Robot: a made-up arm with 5 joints. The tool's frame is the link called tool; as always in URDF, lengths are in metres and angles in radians.
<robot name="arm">
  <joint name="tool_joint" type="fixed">
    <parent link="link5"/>
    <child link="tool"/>
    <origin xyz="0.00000 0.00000 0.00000" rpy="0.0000 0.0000 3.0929"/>
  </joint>
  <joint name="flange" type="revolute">
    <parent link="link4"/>
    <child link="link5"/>
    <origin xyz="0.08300 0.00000 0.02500" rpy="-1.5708 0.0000 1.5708"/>
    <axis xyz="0 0 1"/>
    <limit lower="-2.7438" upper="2.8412" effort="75" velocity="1.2"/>
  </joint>
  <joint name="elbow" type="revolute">
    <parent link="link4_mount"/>
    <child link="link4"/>
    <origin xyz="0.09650 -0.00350 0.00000" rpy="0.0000 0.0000 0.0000"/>
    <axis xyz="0 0 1"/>
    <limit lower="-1.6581" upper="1.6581" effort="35" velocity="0.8"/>
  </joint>
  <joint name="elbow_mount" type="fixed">
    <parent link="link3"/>
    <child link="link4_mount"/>
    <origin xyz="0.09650 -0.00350 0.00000" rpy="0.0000 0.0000 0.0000"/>
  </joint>
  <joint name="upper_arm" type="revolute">
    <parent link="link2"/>
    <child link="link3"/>
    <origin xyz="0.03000 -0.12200 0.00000" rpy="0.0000 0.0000 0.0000"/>
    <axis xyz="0 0 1"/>
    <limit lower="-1.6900" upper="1.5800" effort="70" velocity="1.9"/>
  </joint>
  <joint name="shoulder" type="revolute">
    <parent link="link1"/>
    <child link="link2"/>
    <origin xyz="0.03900 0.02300 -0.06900" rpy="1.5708 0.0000 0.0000"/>
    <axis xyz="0 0 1"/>
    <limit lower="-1.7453" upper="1.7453" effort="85" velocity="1.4"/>
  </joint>
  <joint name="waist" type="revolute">
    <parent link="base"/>
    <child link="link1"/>
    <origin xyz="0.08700 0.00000 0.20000" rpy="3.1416 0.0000 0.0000"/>
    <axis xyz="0 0 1"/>
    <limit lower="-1.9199" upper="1.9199" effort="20" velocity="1.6"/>
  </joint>
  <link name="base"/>
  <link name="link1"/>
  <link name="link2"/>
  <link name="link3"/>
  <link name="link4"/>
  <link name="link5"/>
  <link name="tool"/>
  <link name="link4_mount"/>
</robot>
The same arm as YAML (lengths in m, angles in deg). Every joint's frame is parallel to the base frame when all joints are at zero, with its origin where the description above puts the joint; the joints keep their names.
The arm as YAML. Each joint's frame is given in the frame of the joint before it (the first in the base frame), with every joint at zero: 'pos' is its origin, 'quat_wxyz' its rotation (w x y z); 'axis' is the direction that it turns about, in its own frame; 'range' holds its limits. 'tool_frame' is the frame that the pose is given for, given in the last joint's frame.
length_unit: m
angle_unit: deg
joints:
  - joint: waist
    pos: [0.087, 0.0, 0.2]
    quat_wxyz: [1.0, 0.0, 0.0, 0.0]
    axis: "-z"
    range: [-110.0, 110.0]
  - joint: shoulder
    pos: [0.039, -0.023, 0.069]
    quat_wxyz: [1.0, 0.0, 0.0, 0.0]
    axis: "+y"
    range: [-100.0, 100.0]
  - joint: upper_arm
    pos: [0.03, 0.0, 0.122]
    quat_wxyz: [1.0, 0.0, 0.0, 0.0]
    axis: "+y"
    range: [-96.83, 90.53]
  - joint: elbow
    pos: [0.193, 0.0, 0.007]
    quat_wxyz: [1.0, 0.0, 0.0, 0.0]
    axis: "+y"
    range: [-95.0, 95.0]
  - joint: flange
    pos: [0.083, 0.025, 0.0]
    quat_wxyz: [1.0, 0.0, 0.0, 0.0]
    axis: "-x"
    range: [-157.21, 162.79]
tool_frame:
  pos: [0.0, 0.0, 0.0]
  quat_wxyz: [0.706898, 0.017219, -0.706896, -0.017216]

